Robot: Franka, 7 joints.
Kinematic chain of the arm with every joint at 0, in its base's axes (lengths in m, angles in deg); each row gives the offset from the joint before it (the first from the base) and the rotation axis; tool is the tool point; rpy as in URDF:
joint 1: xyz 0 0 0.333 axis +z
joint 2: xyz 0 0 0 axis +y
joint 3: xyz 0 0 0.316 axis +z
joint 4: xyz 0.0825 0 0 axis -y
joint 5: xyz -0.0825 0 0.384 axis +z
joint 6: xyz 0 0 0 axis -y
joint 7: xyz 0.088 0 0 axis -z
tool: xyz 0 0 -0.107 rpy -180 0 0
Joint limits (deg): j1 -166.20..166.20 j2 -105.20..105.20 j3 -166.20..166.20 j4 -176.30..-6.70 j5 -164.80..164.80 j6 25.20..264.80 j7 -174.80..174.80
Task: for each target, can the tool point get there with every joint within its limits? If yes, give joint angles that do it. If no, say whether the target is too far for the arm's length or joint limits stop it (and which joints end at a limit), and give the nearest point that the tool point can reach.
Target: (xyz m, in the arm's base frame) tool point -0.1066 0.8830 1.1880
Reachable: no: too far | nearest point -0.0741 0.6140 0.9275 | short by 0.376 m
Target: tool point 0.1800 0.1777 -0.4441
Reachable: no: joint limits stop it (at a limit: joint 2) | nearest point 0.1830 0.1806 -0.3601 | short by 0.084 m
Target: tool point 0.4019 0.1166 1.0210
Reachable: yes | joints 42.89 25.54 -113.98 -19.94 -85.99 195.88 78.16
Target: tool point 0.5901 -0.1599 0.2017
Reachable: yes | joints 106.31 -70.84 -105.52 -100.41 -57.19 96.52 61.11
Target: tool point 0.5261 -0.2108 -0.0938
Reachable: yes | joints -56.62 81.08 29.04 -86.26 48.50 116.12 -131.42
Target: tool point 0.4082 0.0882 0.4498
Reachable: yes | joints 81.86 -18.58 -49.33 -130.89 115.18 218.51 133.59
